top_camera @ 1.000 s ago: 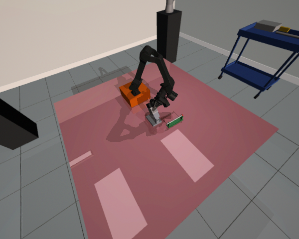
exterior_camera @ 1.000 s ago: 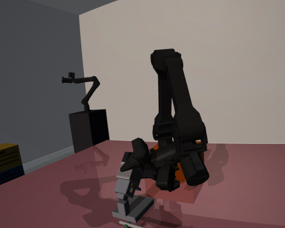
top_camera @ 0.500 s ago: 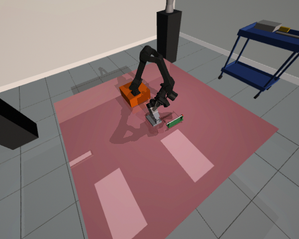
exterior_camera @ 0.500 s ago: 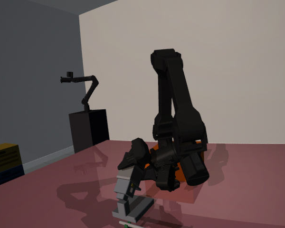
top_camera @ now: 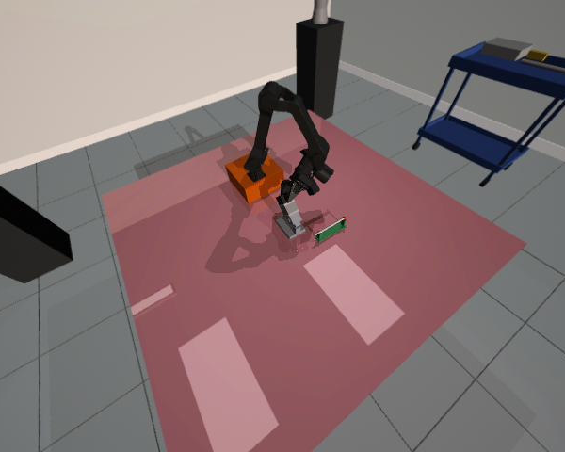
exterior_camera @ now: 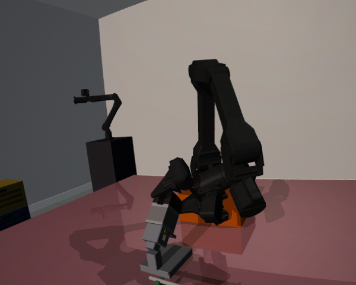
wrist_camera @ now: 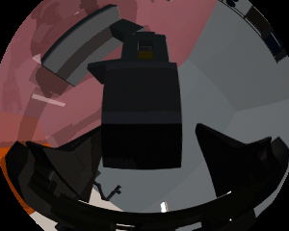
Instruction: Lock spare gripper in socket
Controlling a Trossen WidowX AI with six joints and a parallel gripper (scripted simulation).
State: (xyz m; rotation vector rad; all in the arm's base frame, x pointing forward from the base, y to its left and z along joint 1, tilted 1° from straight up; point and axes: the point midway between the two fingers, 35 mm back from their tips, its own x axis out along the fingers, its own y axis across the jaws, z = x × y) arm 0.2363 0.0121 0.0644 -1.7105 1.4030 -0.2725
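Right now the spare gripper is 10 mm ahead of my gripper tip, 10 mm to the left of it and 20 mm below it. Round my gripper tip: grey mount: 40 mm ahead, 10 mm to the left, 90 mm below; green tray: 140 mm ahead, 120 mm to the left, 120 mm below.
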